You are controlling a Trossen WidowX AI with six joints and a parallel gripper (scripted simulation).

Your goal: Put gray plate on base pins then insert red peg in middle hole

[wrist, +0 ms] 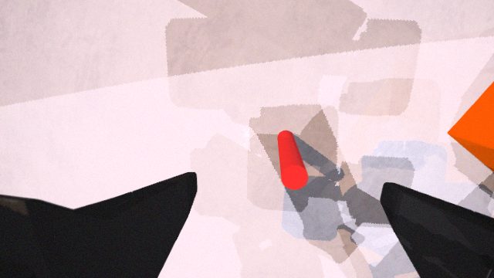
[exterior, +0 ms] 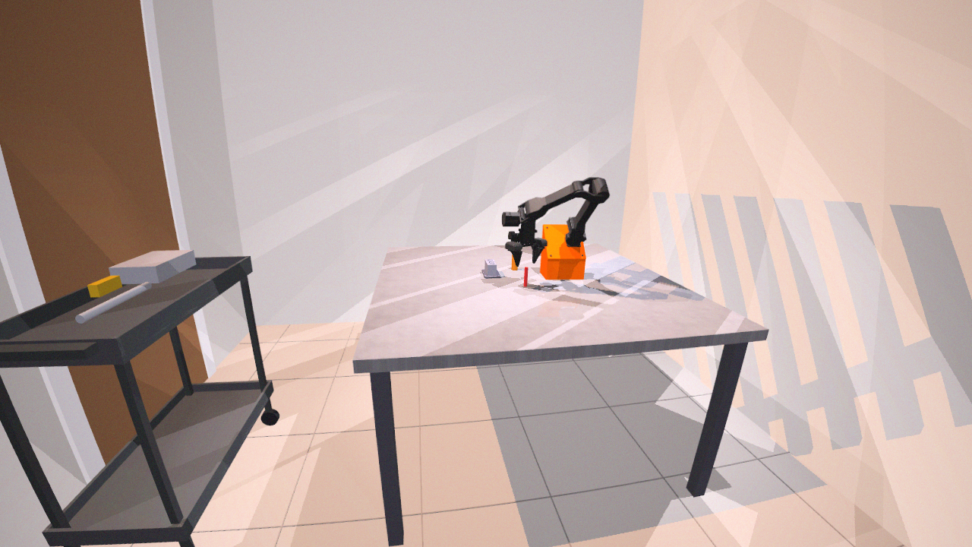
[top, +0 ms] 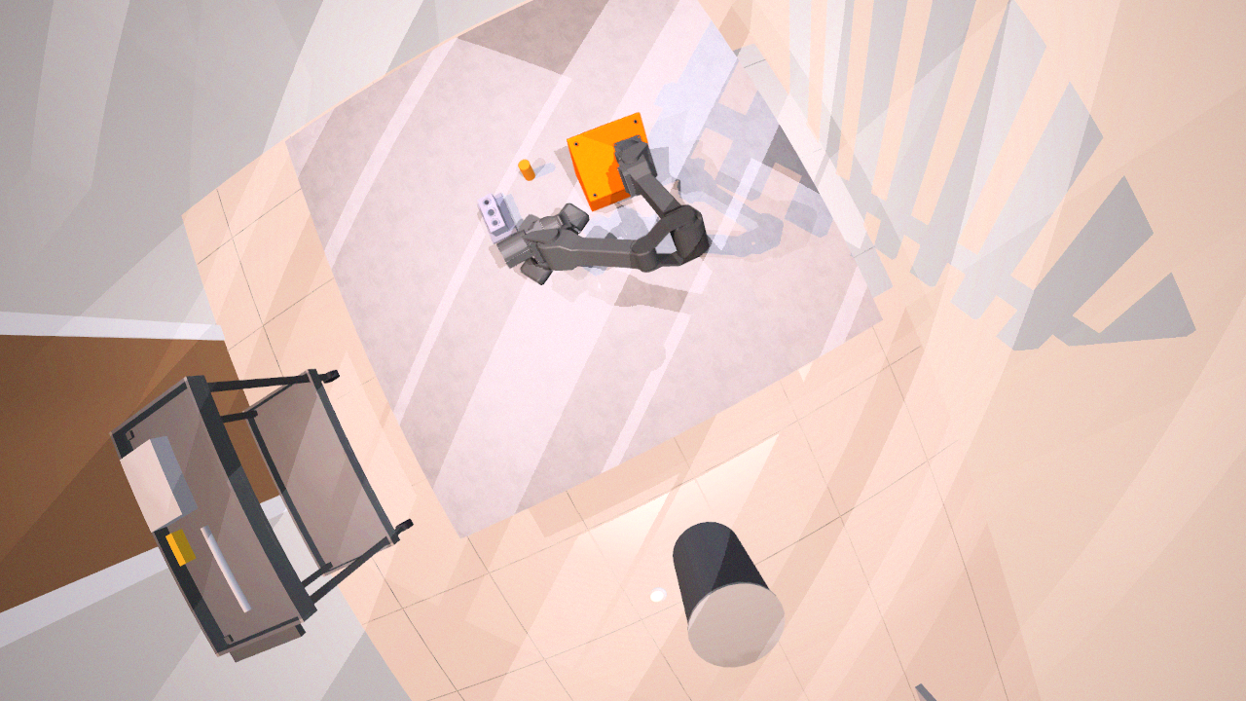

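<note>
Right now the red peg is 5 cm below my gripper tip. From my gripper tip the other things lie so: orange cylinder: 25 cm to the right, 5 cm below; then gray plate: 13 cm ahead, 17 cm to the right, 5 cm below; then gray base: 12 cm ahead, 17 cm to the right, 8 cm below.
</note>
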